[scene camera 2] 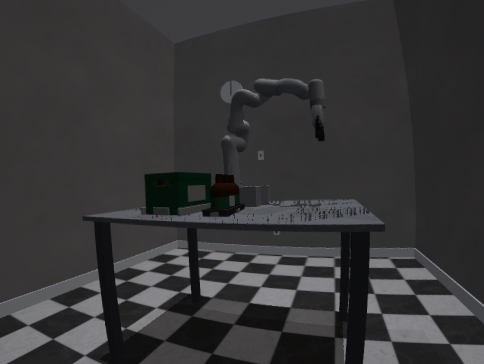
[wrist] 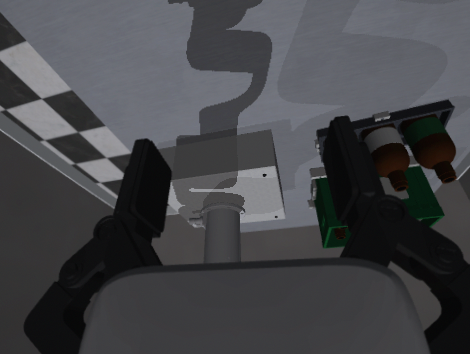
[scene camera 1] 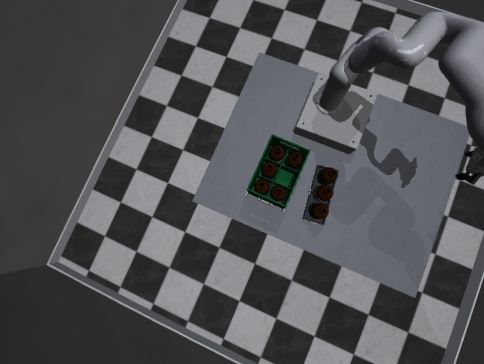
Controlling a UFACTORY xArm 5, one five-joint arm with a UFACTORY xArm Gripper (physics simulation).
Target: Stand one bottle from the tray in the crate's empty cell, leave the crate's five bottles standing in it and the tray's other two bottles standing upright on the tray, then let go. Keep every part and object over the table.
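Frame: origin at the arm's base, x ahead, y left, z up, level; metres.
Where they show: gripper, fingertip midpoint: [scene camera 2: 320,139] [wrist: 241,146] [scene camera 1: 463,166]; arm's base, link origin: [wrist: 223,211] [scene camera 1: 329,102].
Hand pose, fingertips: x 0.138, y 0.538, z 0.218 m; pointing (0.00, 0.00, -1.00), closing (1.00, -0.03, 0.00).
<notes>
Each offset is from my fingertips to the top centre of the thing. "*": to the spot under its first point. Level surfaces: height alone.
The green crate @[0.141 m down, 0.279 m ahead, 0.612 m right] [scene camera 1: 299,175] [scene camera 2: 162,197] [wrist: 422,200] stands on the table with brown bottles in five cells. Its empty cell @[* 0.309 m down, 0.273 m ahead, 0.572 m right] [scene camera 1: 284,178] is in the middle row, on the side facing the tray. The dark tray @[0.291 m down, 0.270 m ahead, 0.380 m right] [scene camera 1: 307,216] [scene camera 2: 225,212] [wrist: 431,108] lies beside it with three upright bottles in a row: one end bottle @[0.157 m down, 0.184 m ahead, 0.393 m right] [scene camera 1: 329,175], the middle bottle @[0.157 m down, 0.267 m ahead, 0.378 m right] [scene camera 1: 325,192] and the other end bottle @[0.157 m down, 0.352 m ahead, 0.363 m right] [scene camera 1: 320,211]. Two of them show fully in the wrist view; a finger blocks part of the tray. My gripper [scene camera 1: 464,177] [scene camera 2: 320,138] [wrist: 241,146] is open and empty, high up and far from the bottles, near the table's right edge.
The pale base block [scene camera 1: 327,127] [scene camera 2: 251,196] [wrist: 227,192] carries the arm [scene camera 1: 372,50] [scene camera 2: 239,115] and stands near the crate and tray. The grey table @[0.317 m down] [scene camera 1: 235,125] [scene camera 2: 300,220] [wrist: 125,60] ends close to below the gripper in scene camera 1.
</notes>
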